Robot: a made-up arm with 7 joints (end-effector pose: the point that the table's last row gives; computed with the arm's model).
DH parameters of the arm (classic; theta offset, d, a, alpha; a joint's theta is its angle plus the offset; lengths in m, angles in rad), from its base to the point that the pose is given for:
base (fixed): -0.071 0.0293 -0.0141 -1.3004
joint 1: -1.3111 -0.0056 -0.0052 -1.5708
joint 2: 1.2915 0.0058 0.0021 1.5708
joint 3: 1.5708 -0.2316 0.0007 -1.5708
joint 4: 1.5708 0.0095 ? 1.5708
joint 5: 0 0.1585 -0.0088 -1.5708
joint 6: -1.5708 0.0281 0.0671 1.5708
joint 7: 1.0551 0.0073 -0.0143 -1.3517
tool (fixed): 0.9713 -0.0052 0 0
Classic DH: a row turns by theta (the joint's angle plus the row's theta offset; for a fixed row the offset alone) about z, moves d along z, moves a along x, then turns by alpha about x.
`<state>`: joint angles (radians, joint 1 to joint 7).
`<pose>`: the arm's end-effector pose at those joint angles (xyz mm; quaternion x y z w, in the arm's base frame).
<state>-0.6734 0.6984 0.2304 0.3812 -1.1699 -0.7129 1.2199</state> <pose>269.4 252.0 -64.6 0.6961 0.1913 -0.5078 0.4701</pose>
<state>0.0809 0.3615 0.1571 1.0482 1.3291 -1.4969 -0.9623</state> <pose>-34.3 95.3 -339.6 -0.0879 0.4849 0.0126 0.8701</pose>
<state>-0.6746 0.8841 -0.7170 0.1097 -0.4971 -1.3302 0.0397</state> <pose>239.2 74.2 -85.7 -0.8320 -0.0246 0.0296 0.5534</pose>
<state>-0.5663 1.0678 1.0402 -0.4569 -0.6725 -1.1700 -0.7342</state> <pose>24.3 195.2 100.4 -0.4430 -0.6471 -0.3715 0.4969</pose>
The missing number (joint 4, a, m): 0.0232
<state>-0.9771 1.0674 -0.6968 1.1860 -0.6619 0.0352 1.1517</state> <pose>295.6 332.6 -89.9 -0.1854 -0.6764 0.7103 0.0602</pose>
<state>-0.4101 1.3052 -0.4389 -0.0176 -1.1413 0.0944 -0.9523</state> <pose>239.9 208.6 -82.3 -0.3865 0.4060 0.4248 0.7109</pose>
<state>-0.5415 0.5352 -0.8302 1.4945 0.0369 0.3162 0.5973</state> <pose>141.8 233.6 -345.1 0.2637 -0.3563 0.6824 0.5812</pose>
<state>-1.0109 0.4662 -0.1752 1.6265 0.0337 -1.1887 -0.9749</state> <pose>298.4 138.0 -202.2 -0.3954 0.1037 0.2994 0.8621</pose>
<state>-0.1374 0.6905 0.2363 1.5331 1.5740 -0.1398 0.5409</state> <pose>-38.3 276.1 -344.2 0.3260 -0.1921 0.4873 0.7870</pose>
